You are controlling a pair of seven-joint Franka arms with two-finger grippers.
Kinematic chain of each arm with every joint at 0, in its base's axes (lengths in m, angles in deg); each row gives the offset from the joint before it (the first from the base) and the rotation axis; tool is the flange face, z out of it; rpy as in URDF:
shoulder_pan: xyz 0 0 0.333 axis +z
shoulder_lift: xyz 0 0 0 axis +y
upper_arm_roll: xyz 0 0 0.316 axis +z
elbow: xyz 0.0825 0 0 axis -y
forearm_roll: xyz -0.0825 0 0.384 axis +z
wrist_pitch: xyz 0 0 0 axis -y
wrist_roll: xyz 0.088 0 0 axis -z
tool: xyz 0 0 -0.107 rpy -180 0 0
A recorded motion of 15 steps. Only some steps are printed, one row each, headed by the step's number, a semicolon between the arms.
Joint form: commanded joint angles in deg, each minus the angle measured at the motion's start. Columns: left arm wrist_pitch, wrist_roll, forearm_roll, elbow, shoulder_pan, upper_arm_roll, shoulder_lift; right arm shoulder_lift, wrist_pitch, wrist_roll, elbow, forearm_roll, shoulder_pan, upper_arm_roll.
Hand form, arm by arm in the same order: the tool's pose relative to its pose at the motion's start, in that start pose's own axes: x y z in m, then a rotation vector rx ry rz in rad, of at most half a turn. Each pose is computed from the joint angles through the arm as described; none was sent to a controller.
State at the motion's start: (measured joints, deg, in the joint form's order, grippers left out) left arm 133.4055 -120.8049 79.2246 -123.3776 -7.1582 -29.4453 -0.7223; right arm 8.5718 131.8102 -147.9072 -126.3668 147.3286 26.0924 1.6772
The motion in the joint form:
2: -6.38 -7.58 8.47 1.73 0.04 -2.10 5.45; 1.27 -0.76 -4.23 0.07 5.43 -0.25 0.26
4: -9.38 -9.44 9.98 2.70 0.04 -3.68 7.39; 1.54 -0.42 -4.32 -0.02 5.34 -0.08 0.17
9: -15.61 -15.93 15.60 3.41 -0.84 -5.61 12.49; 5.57 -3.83 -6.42 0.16 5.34 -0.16 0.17
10: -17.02 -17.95 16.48 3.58 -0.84 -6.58 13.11; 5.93 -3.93 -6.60 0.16 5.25 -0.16 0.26
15: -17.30 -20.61 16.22 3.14 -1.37 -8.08 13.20; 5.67 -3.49 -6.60 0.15 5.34 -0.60 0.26
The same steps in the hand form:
2: -0.0248 0.0066 0.0210 0.0168 0.0833 -0.0064; -0.0096 0.0033 0.0017 -0.0579 0.0283 -0.0019
4: -0.0339 0.0136 0.0221 0.0235 0.1060 -0.0142; -0.0136 0.0031 0.0011 -0.0592 0.0164 -0.0022
9: -0.0667 0.0195 0.0334 0.0252 0.1620 -0.0333; -0.0461 0.0074 0.0063 -0.0434 0.0082 -0.0129
10: -0.0713 0.0230 0.0304 0.0172 0.1768 -0.0557; -0.0496 0.0070 0.0066 -0.0409 0.0034 -0.0141
15: -0.0838 0.0296 0.0160 -0.0098 0.1635 -0.0876; -0.0472 0.0110 0.0043 -0.0523 0.0022 -0.0146

